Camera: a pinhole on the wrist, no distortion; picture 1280 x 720 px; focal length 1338.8 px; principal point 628.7 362.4 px. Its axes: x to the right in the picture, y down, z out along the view. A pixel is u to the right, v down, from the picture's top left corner.
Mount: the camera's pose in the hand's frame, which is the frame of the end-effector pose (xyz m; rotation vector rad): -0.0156 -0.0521 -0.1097 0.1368 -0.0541 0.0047
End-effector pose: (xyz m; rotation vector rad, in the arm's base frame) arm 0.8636 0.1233 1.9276 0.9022 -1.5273 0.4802
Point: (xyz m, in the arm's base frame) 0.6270 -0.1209 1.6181
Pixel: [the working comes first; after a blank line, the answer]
In the camera's frame: -0.2006 0.0930 0.5022

94 610
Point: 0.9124 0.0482 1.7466
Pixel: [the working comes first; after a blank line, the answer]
In the camera's frame: -0.1279 -0.0427 0.1815

outside the picture
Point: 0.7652 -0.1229 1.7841
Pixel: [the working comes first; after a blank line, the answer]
In the camera's frame: -0.0411 0.0022 0.3884

487 370
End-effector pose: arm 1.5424 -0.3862 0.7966 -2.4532 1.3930 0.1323
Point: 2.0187 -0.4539 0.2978
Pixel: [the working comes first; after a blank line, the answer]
In the camera's frame: 0.4673 -0.1285 0.5941

outside the picture
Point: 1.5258 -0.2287 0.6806
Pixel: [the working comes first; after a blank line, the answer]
In the camera's frame: -0.0806 0.0546 0.2678

226 636
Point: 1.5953 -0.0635 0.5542
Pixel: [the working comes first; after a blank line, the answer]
In the camera's frame: -0.1409 -0.0287 0.4615

220 279
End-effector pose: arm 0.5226 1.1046 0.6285 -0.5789 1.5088 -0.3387
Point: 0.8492 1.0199 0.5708
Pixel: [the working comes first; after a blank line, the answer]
In the camera's frame: 0.1501 0.0248 0.4151

1113 442
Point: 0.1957 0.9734 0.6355
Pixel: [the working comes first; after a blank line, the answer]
In the camera's frame: 0.0521 -0.0454 -0.2321

behind the camera
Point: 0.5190 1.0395 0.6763
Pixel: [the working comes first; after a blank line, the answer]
In the camera's frame: 0.0165 -0.0142 0.0970

857 167
